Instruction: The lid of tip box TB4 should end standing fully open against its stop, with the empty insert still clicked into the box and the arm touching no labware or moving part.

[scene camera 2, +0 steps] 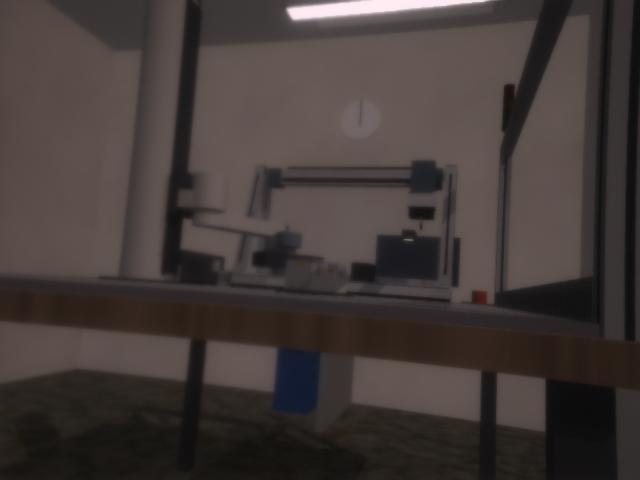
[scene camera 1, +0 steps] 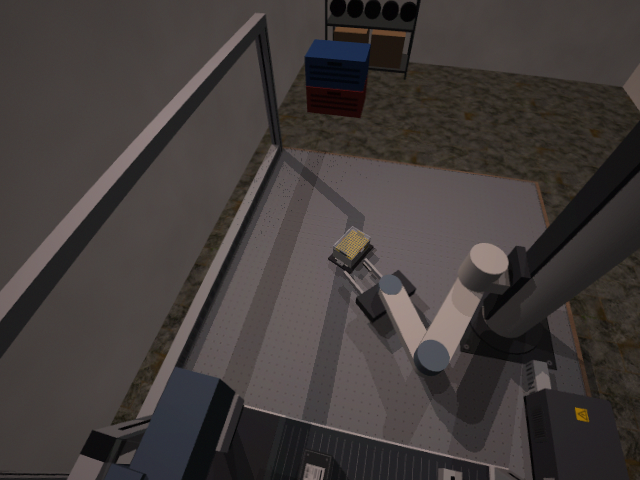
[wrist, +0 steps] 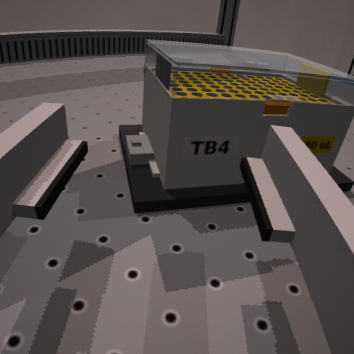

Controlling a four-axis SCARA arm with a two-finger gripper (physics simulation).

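Where they show: gripper, fingertip midpoint: [scene camera 1: 354, 266] [wrist: 165, 135]; arm's base, link origin: [scene camera 1: 501, 318].
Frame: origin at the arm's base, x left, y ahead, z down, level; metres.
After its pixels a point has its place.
Tip box TB4 [scene camera 1: 351, 254] {x -0.095, y 0.549, z -0.090 m} [wrist: 210, 167] {x -0.104, y 0.533, z -0.033 m} is a grey box on a black nest [wrist: 150, 204] {x -0.068, y 0.541, z -0.018 m}. Its yellow perforated insert [scene camera 1: 352, 242] {x -0.163, y 0.555, z -0.069 m} [wrist: 240, 87] {x -0.147, y 0.553, z -0.070 m} lies level in the top. The clear lid [wrist: 220, 56] {x -0.121, y 0.553, z -0.090 m} lies over the box, down or nearly down, in the wrist view. An orange tab [wrist: 277, 107] {x -0.137, y 0.519, z -0.069 m} shows on the front rim. My gripper [scene camera 1: 355, 266] {x -0.066, y 0.530, z -0.064 m} [wrist: 165, 135] {x -0.066, y 0.530, z -0.064 m} is at its closed setting, with a wide gap and nothing between its fingers. The fingers point at the labelled face; the right one overlaps it in the wrist view. Contact cannot be told. Scene camera 2 is blurred.
The arm column [scene camera 1: 532, 289] {x 0.052, y 0.054, z -0.293 m} [scene camera 2: 155, 139] {x -0.069, y 0.030, z -0.415 m} stands on the perforated deck [scene camera 1: 289, 330] {x 0.197, y 0.704, z -0.013 m}. A dark controller box [scene camera 1: 573, 428] {x 0.338, y -0.092, z -0.127 m} with a warning label stands near it. A blue-grey unit [scene camera 1: 178, 418] {x 0.535, y 0.737, z -0.501 m} is at lower left. A metal frame [scene camera 1: 271, 87] {x -0.687, y 1.005, z -0.355 m} borders the deck. A gantry [scene camera 2: 346, 176] {x 0.623, y 0.428, z -0.480 m} stands behind.
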